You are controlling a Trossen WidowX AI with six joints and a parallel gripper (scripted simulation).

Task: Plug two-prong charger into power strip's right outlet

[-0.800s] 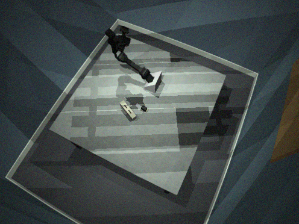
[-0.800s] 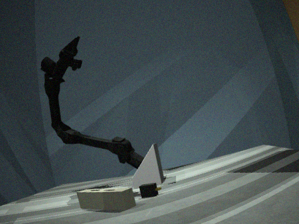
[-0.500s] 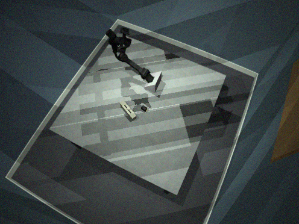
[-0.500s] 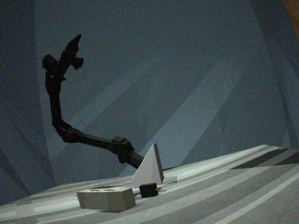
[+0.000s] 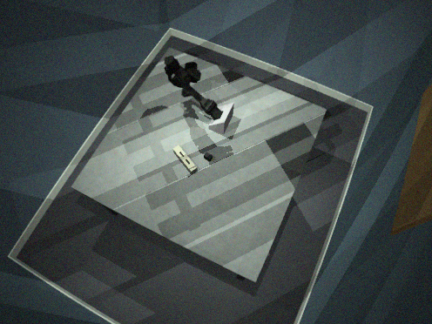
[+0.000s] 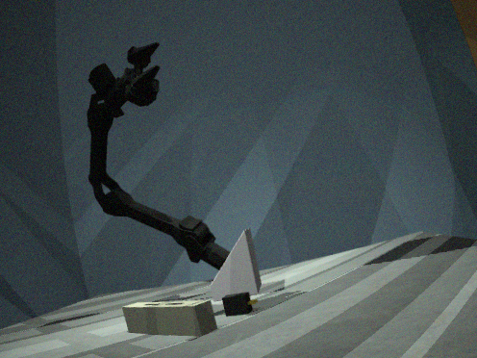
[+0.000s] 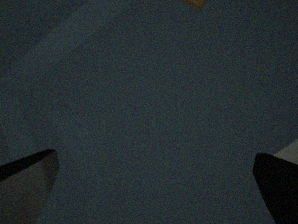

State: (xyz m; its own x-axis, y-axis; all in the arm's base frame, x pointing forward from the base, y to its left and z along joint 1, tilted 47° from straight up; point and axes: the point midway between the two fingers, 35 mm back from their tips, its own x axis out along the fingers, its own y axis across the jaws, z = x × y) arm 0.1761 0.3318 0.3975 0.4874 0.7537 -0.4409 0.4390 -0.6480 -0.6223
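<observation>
My gripper tip is now 59 cm above the black two-prong charger, 10 cm to the right of it and 9 cm short of it.
</observation>
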